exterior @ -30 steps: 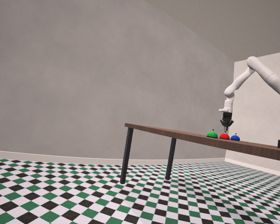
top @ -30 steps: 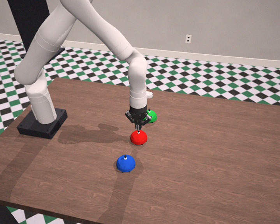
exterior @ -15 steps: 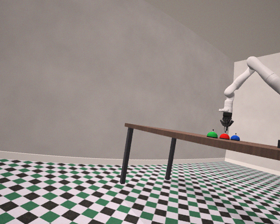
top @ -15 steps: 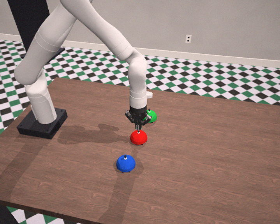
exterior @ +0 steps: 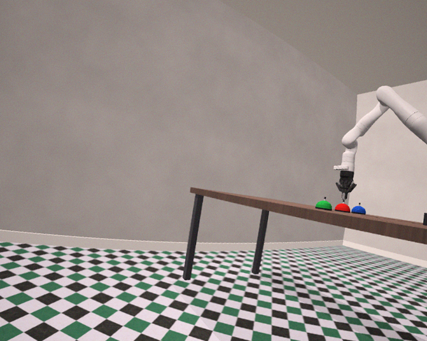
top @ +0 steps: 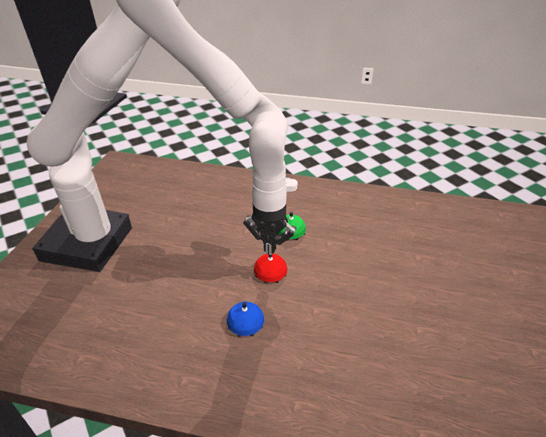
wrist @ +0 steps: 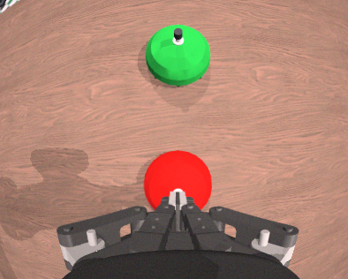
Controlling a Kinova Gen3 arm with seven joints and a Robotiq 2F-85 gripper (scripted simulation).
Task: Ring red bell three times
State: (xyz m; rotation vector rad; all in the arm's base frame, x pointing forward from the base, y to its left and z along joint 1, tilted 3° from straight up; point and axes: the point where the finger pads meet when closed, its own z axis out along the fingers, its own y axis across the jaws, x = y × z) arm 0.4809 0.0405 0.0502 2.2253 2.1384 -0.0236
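The red bell is 50 mm below my hand. Round my hand: green bell (10 mm ahead, 160 mm to the left, 50 mm below); blue bell (10 mm behind, 160 mm to the right, 50 mm below).
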